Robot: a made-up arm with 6 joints.
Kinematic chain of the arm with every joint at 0, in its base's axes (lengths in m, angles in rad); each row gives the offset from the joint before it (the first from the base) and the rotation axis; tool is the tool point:
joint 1: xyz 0 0 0.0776 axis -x
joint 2: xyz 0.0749 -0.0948 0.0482 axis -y
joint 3: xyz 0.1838 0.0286 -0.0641 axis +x
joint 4: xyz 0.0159 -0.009 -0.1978 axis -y
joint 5: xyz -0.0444 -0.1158 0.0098 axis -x
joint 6: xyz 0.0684 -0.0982 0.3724 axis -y
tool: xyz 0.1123 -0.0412 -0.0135
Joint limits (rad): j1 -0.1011..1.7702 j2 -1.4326..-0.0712 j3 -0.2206..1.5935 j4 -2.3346..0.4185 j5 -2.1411..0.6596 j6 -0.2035..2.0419
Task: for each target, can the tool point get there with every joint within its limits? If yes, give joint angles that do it. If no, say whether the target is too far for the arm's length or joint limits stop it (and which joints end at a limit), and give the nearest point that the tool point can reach.
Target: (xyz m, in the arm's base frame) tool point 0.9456 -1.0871 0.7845
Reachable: no: too far | nearest point 0.5513 -0.6078 0.4728 | short by 0.695 m
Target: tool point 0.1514 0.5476 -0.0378
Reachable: no: joint limits stop it (at a limit: joint 1, joint 3, joint 4, joint 5) | nearest point 0.2005 0.5106 -0.1825 | short by 0.157 m
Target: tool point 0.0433 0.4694 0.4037
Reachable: no: joint limits stop it (at a limit: joint 1, joint 2, joint 3, joint 4) | nearest point 0.1091 0.3424 0.3864 | short by 0.144 m
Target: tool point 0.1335 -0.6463 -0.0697
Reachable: yes | joints 0.8909 -0.4278 1.0412 0.0654 -0.9583 0.4875
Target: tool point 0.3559 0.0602 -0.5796
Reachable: yes | joints 0.0653 -0.4872 0.5832 -1.8523 0.4150 0.3510
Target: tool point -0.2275 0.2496 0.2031
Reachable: no: joint limits stop it (at a limit: joint 1, joint 2, joint 3, joint 5, joint 6) | nearest point -0.3236 0.2531 0.1900 | short by 0.097 m
